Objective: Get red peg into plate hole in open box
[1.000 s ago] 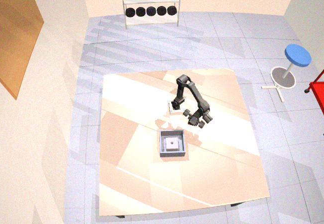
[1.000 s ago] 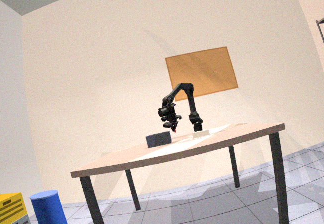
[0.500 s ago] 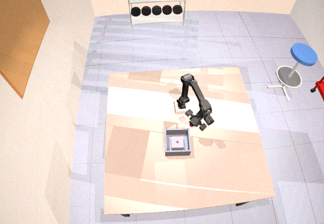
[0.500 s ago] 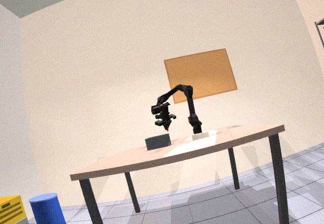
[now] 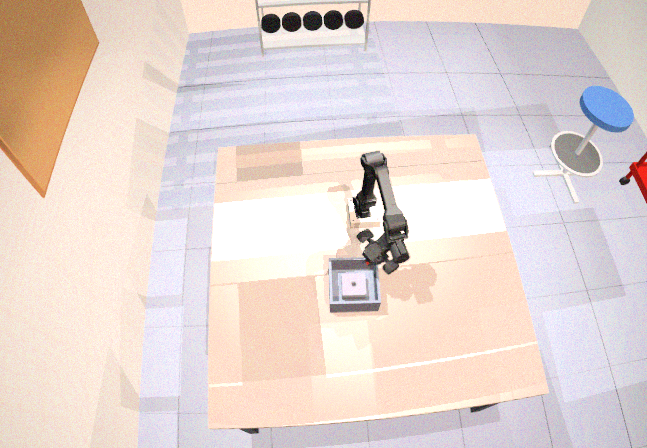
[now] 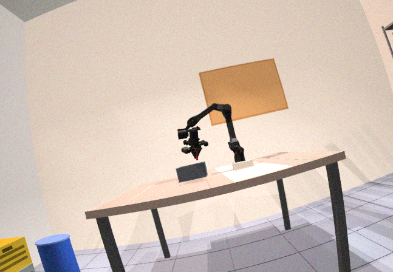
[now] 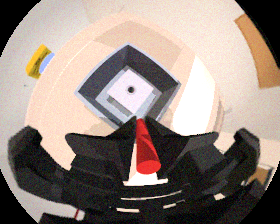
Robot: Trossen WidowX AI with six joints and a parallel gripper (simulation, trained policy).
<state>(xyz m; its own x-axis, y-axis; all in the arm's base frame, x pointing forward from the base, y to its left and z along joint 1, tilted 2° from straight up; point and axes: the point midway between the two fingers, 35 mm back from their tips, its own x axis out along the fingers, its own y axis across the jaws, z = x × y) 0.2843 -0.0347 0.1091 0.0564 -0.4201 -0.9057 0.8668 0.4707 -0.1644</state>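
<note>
Right now my gripper tip is 90 mm above the pale plate, 60 mm to the left of it and 40 mm short of it. Also, from my gripper tip: red peg: 30 mm above, 20 mm to the left; grey box: 110 mm below, 60 mm to the right, 40 mm ahead.
</note>
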